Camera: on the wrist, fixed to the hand. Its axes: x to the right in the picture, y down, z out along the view.
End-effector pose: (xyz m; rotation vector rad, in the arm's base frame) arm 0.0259 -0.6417 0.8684 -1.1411 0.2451 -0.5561
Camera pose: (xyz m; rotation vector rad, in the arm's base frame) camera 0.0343 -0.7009 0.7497 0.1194 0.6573 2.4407
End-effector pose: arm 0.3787 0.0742 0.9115 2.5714 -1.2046 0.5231
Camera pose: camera 0.3039 0.0315 1.0127 0.8593 2.2986 0.3802
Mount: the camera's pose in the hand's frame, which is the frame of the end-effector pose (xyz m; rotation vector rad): 0.0277 0.0924 -0.0914 0.0834 -0.9825 2.9698
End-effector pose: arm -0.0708 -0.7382 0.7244 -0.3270 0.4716 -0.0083
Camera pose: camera -0.0932 -0.6810 0.6066 0.7267 -0.4371 2.8433
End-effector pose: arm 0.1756 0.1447 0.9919 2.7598 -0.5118 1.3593
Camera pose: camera 0.0934 0.0645 1.0587 0.0319 2.0240 0.6316
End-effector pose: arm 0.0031 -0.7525 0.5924 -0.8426 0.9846 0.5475
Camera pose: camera -0.0972 -0.7735 0.5078 -1.5734 -0.4115 -2.4947
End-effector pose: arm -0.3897 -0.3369 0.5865 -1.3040 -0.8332 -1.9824
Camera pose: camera -0.3771 -0.4686 0.5992 -1.2135 0.8009 1.0342
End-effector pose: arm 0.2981 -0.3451 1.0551 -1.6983 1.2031 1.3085
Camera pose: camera 0.2450 -0.4669 1.0558 -1.5833 -1.3955 -1.3541
